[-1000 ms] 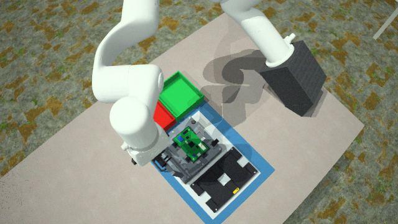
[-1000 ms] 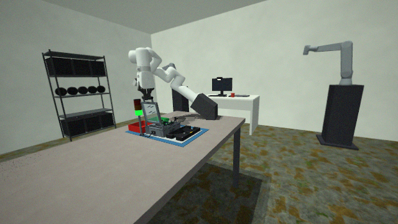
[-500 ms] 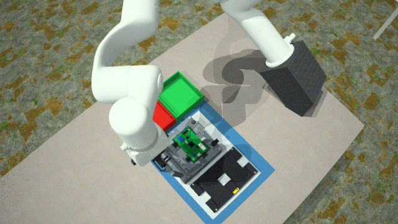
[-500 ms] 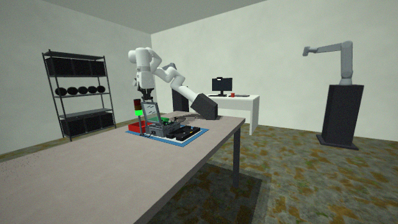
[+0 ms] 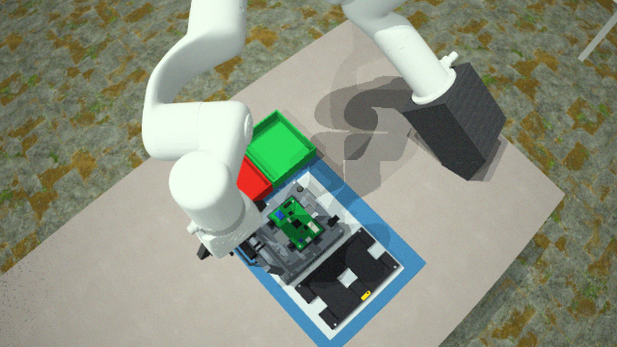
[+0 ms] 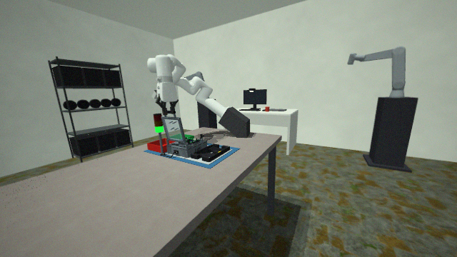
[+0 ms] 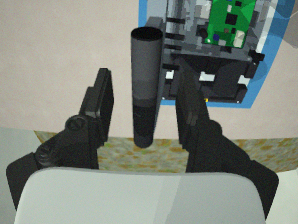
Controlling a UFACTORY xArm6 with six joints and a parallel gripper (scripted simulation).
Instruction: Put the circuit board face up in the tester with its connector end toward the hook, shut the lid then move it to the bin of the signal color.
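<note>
My hand is 130 mm past the green circuit board and 200 mm above it. The rest, counted from my hand: red bin: 90 mm behind, 200 mm to the right, 260 mm below; then black latch hook: 190 mm behind, 60 mm to the left, 190 mm below; then tester lid: 20 mm behind, 90 mm below.
</note>
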